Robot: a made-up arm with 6 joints.
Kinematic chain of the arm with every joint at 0, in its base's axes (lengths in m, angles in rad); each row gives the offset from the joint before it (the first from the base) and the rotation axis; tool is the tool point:
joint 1: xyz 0 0 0.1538 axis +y
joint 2: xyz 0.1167 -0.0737 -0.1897 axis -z
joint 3: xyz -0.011 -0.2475 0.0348 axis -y
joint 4: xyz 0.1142 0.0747 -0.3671 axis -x
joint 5: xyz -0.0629 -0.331 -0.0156 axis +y
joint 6: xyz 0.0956 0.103 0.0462 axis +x
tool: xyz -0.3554 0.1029 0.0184
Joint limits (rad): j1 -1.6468..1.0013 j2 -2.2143..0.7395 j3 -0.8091..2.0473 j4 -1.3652..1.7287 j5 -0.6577..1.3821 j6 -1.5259..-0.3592
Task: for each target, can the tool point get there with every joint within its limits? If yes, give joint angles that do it. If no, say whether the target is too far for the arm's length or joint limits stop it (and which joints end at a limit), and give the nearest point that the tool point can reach.
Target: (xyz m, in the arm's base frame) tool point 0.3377 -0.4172 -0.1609
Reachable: yes | joints -0.2287 -1.1441 -0.1774 0.3929 0.2156 -0.4805
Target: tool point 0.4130 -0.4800 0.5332
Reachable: yes | joints -1.1845 -0.0290 1.5765 -1.0722 1.0237 -0.6734
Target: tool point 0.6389 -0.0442 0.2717
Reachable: yes | joints -0.9827 -1.3747 1.0217 0.9224 0.0484 -1.2981
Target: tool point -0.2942 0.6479 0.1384
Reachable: no: joint limits stop it (at a limit: joint 1, joint 2, joint 5, joint 6) | nearest point -0.2649 0.5802 0.1121 | short by 0.078 m
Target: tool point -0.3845 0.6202 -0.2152
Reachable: no: joint limits stop it (at a limit: joint 1, joint 5, joint 6) | nearest point -0.3533 0.5506 -0.1968 | short by 0.078 m
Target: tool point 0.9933 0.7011 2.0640
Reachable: no: too far | nearest point 0.4318 0.1839 0.8748 | short by 1.413 m
